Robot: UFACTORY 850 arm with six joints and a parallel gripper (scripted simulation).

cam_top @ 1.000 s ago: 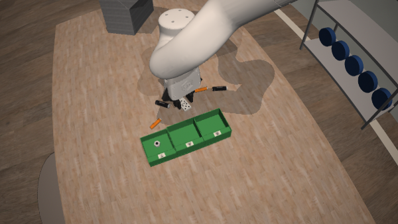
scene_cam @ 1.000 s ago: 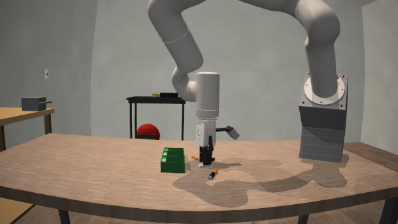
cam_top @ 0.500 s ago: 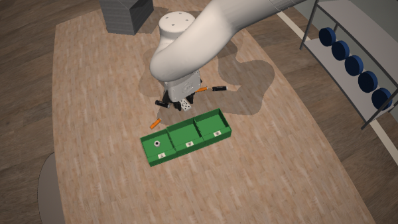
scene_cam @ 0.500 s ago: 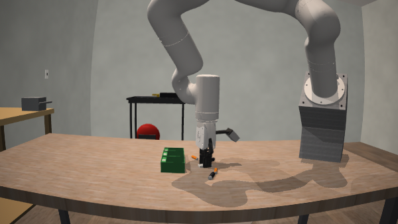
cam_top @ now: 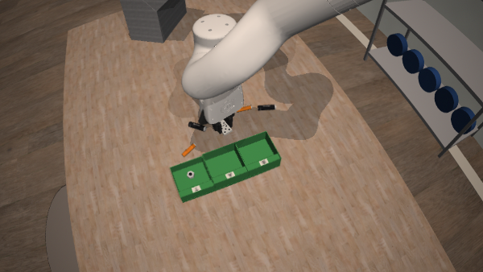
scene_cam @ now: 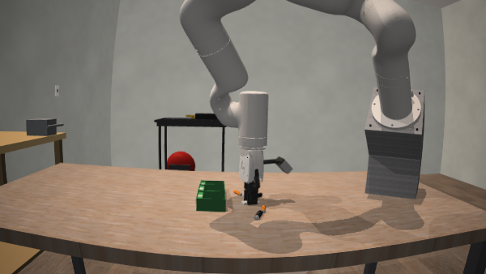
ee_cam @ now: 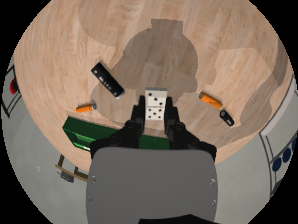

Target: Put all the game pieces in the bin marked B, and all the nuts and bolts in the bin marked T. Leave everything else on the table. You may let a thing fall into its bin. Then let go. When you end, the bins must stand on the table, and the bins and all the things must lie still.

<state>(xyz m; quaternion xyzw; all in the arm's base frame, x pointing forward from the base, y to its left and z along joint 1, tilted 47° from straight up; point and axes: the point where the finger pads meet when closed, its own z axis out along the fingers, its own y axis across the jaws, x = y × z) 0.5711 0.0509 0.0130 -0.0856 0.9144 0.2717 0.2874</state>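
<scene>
Right now my hand is 120 mm short of the green three-compartment bin row and 20 mm to the left of it. The rest, counted from my hand: orange battery (100 mm to the right, 50 mm ahead, 20 mm below); then grey nut (120 mm ahead, 110 mm to the right, 10 mm below); then white domino (20 mm below).
</scene>
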